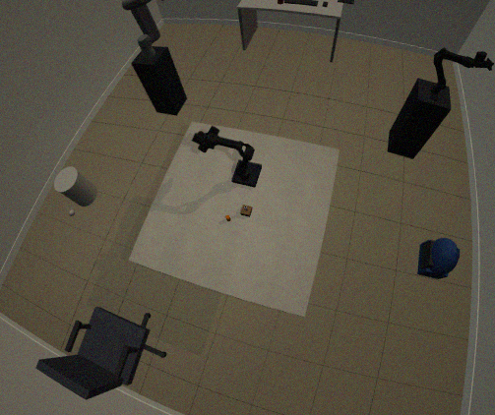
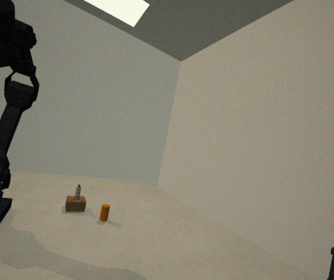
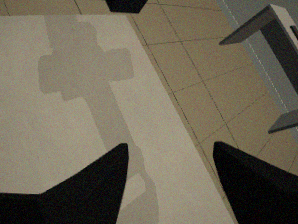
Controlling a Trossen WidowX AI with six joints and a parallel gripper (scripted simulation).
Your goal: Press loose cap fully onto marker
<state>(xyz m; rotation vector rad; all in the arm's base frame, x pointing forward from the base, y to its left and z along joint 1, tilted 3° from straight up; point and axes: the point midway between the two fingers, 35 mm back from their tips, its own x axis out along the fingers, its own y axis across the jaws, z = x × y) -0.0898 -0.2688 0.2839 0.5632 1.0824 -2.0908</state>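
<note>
Now: the orange cap 45 cm ahead of my gripper tip, 28 cm below it and 27 cm to the left of it. The rest, counted from my gripper tip: brown holder block 37 cm to the left, 35 cm ahead, 29 cm below.
</note>
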